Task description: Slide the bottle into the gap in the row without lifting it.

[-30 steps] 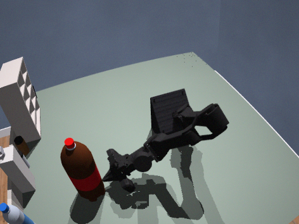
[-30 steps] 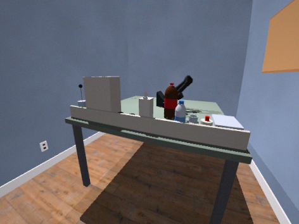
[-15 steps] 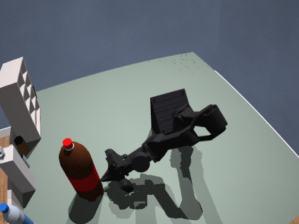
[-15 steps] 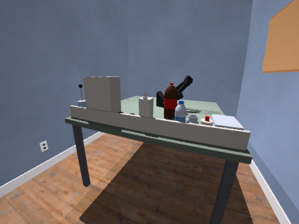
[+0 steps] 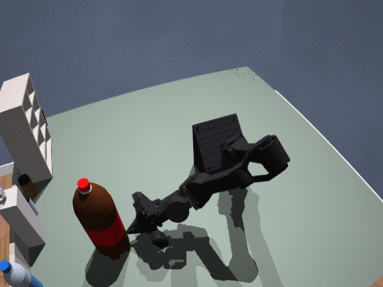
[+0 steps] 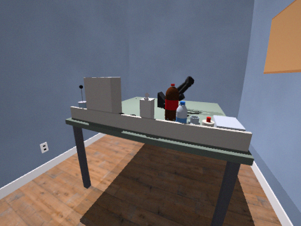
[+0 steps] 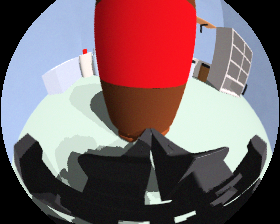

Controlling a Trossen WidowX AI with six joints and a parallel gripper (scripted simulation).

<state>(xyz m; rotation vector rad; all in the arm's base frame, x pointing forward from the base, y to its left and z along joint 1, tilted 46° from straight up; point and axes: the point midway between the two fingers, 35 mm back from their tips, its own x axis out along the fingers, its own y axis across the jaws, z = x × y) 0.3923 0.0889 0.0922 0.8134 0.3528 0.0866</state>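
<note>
The brown cola bottle is 9 cm ahead of my hand and 9 cm above it. The rest, counted from my hand: grey jar: 38 cm ahead, 17 cm to the left; then low white rail: 39 cm ahead, 19 cm to the right, 1 cm below; then blue-capped bottle: 37 cm ahead, 10 cm to the left, 5 cm above.
</note>
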